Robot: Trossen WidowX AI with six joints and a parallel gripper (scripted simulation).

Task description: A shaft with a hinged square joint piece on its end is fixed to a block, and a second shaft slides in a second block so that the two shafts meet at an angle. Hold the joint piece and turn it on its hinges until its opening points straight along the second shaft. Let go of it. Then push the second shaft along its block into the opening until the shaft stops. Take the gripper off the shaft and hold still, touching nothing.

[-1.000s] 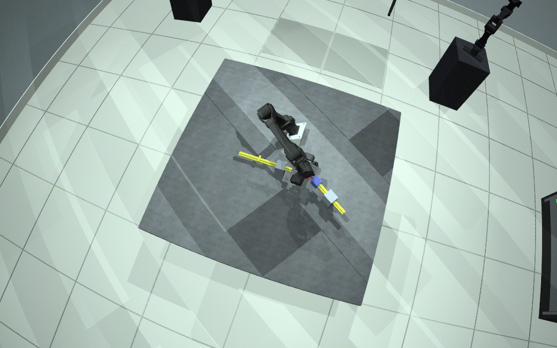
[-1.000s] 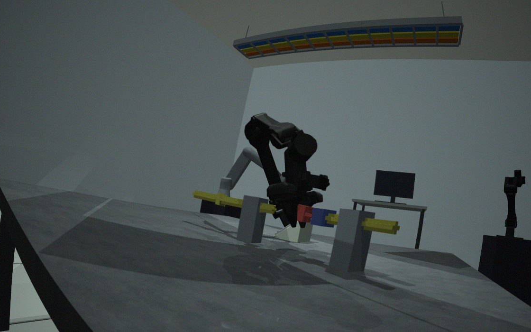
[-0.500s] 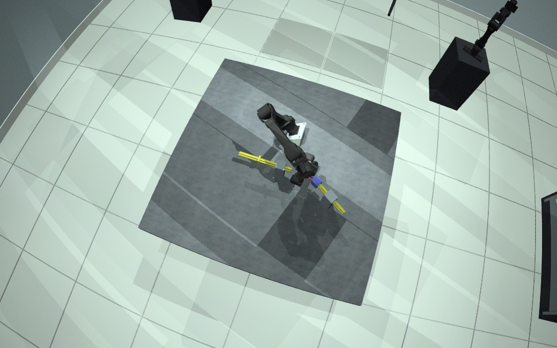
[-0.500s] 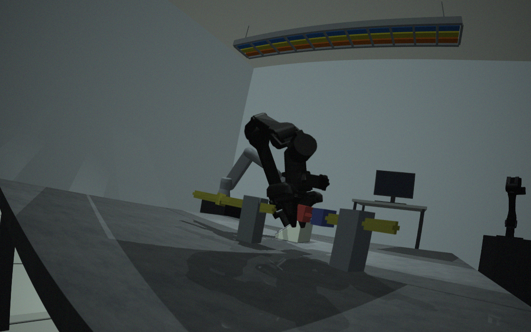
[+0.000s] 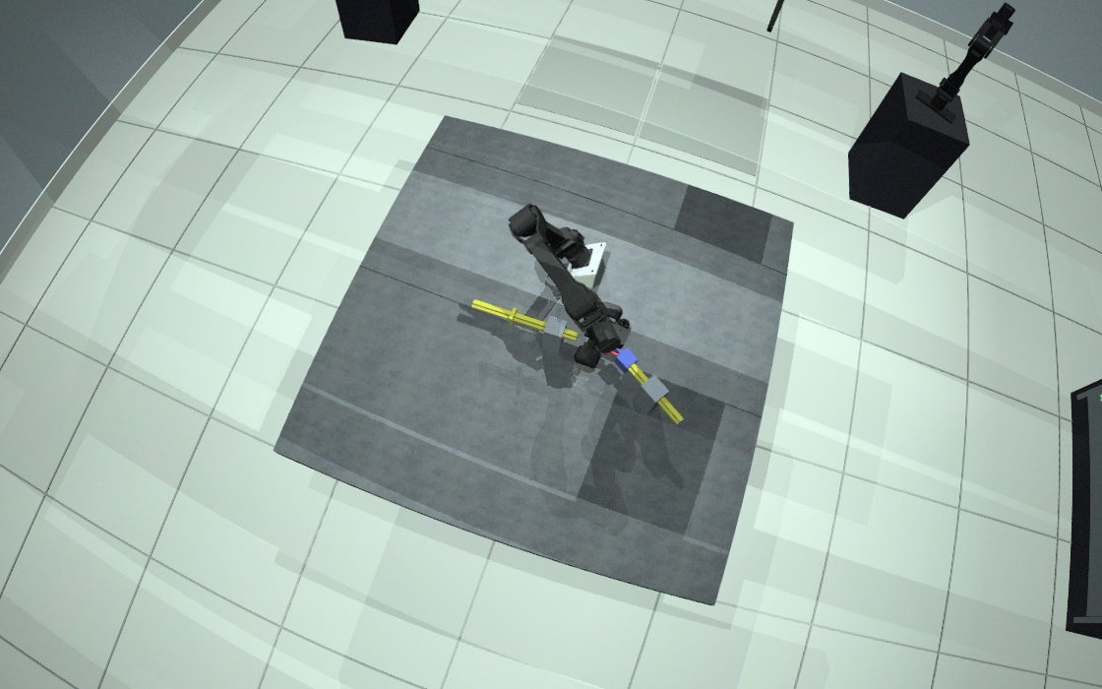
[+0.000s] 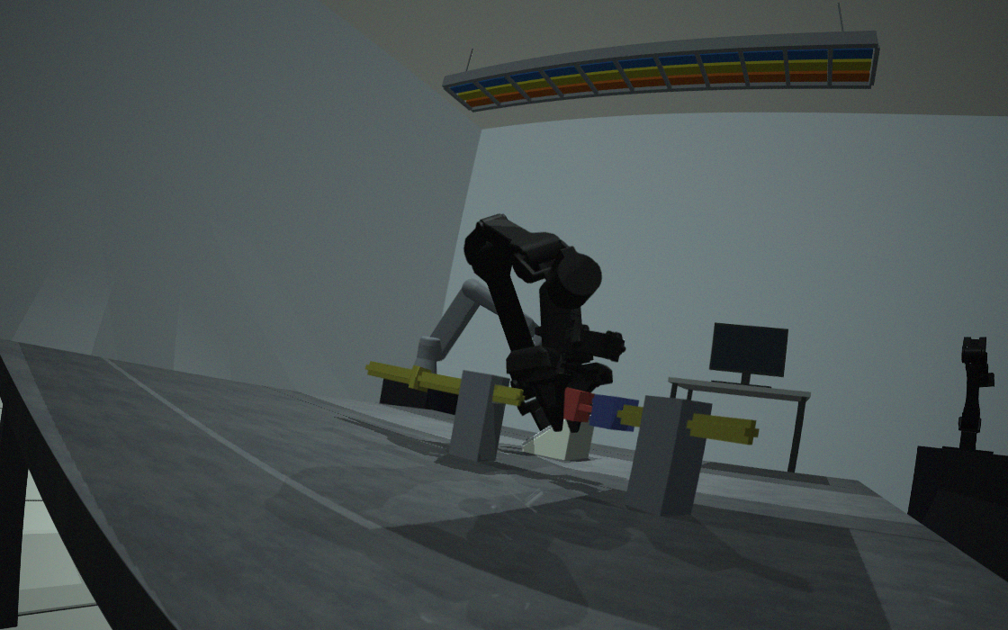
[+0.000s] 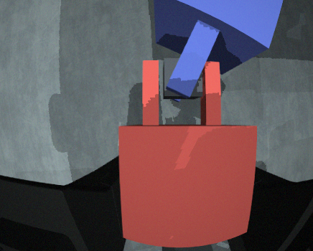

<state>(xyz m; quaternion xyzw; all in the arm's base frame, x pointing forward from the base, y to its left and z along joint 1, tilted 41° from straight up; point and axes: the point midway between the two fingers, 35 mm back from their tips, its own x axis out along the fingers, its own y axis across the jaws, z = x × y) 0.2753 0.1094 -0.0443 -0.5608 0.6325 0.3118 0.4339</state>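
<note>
My gripper tip is now 4 cm below the red joint piece and 1 cm to the right of it.
</note>
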